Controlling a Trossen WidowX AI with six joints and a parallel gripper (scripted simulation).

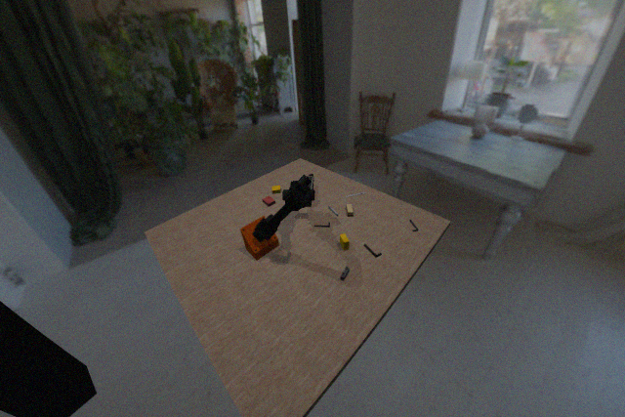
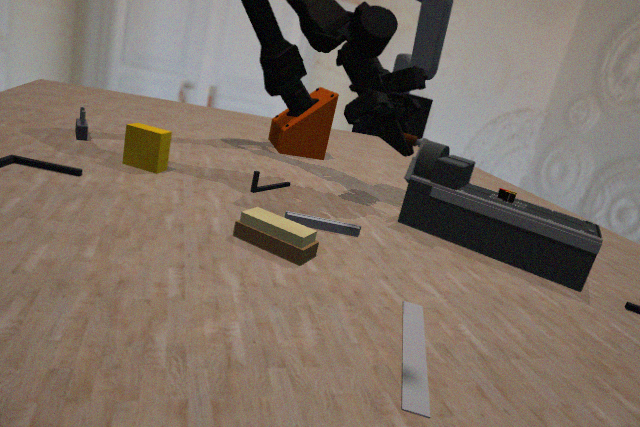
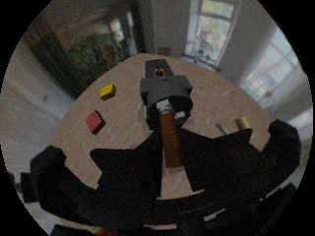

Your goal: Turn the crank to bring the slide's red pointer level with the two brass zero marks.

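Now: the brown crank handle 2 cm behind my gripper tip, 1 cm to the right of it and 2 cm above it. Also, from my gripper tip: red pointer (14 cm ahead, 8 cm to the left, 1 cm below); then red block (6 cm behind, 23 cm to the left, 8 cm below); then grey bar (9 cm ahead, 18 cm to the right, 9 cm below).
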